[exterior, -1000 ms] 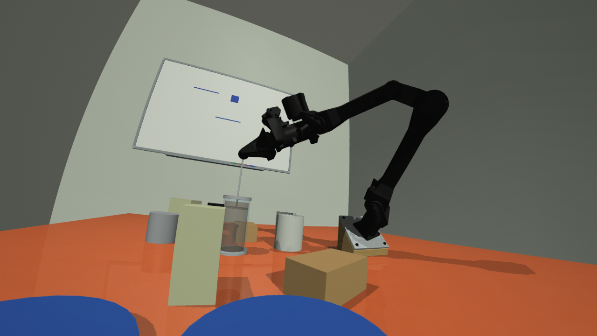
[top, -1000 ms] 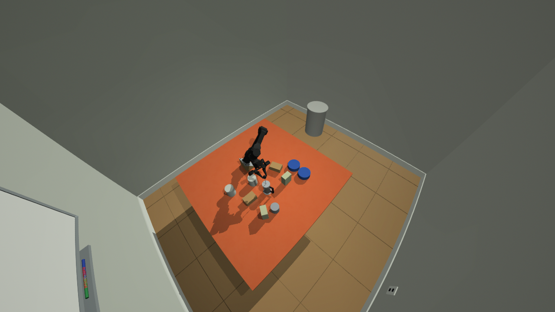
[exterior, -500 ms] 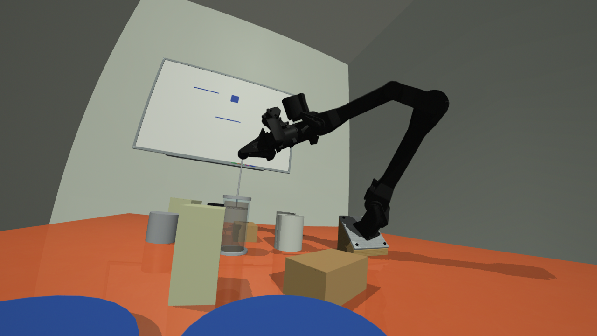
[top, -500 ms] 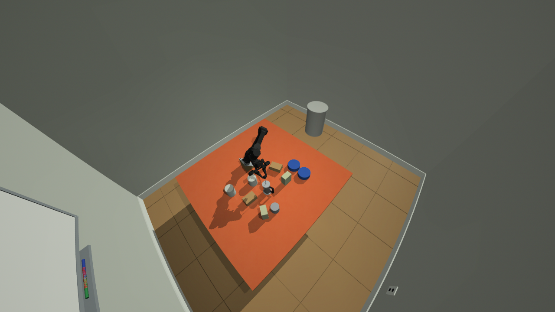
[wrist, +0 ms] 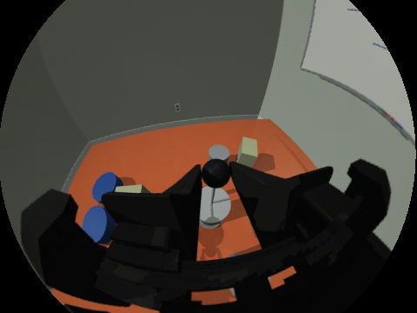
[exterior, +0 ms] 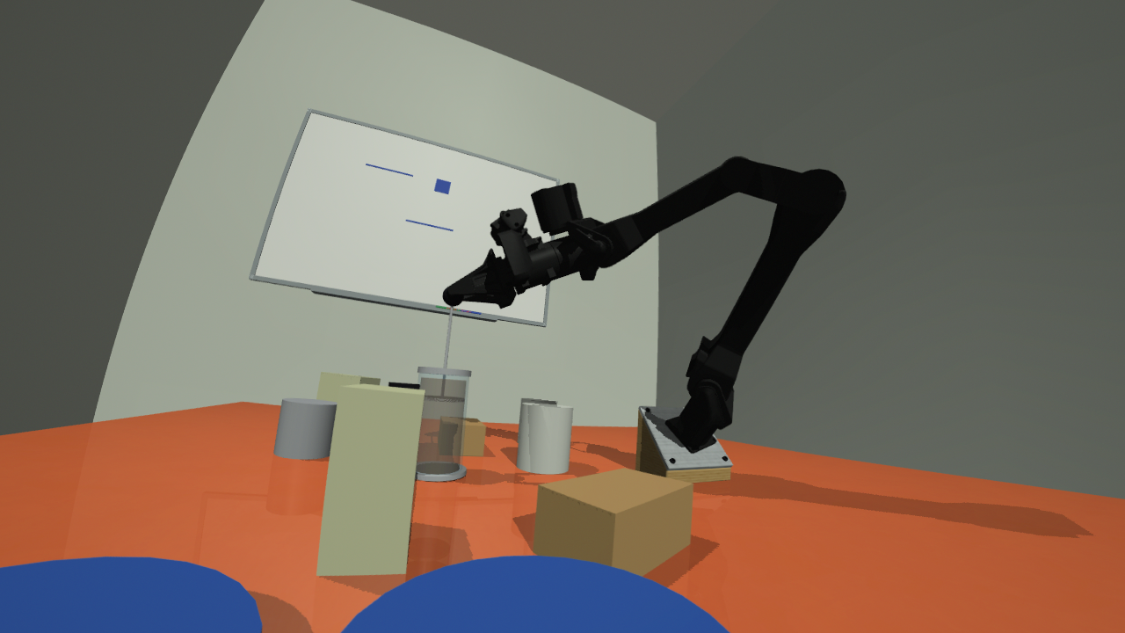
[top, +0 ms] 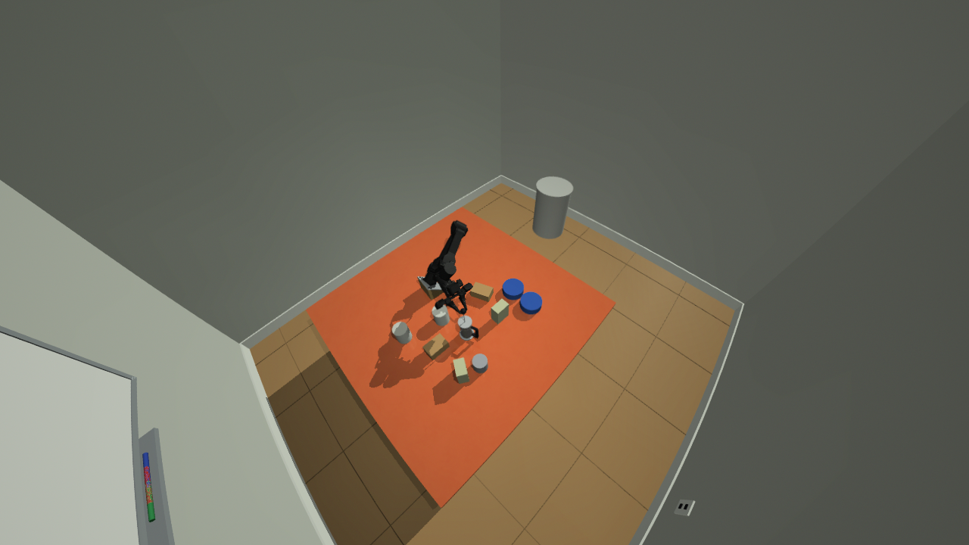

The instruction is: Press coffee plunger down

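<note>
My gripper tip is now 12 cm above the coffee press and 1 cm short of it.
</note>
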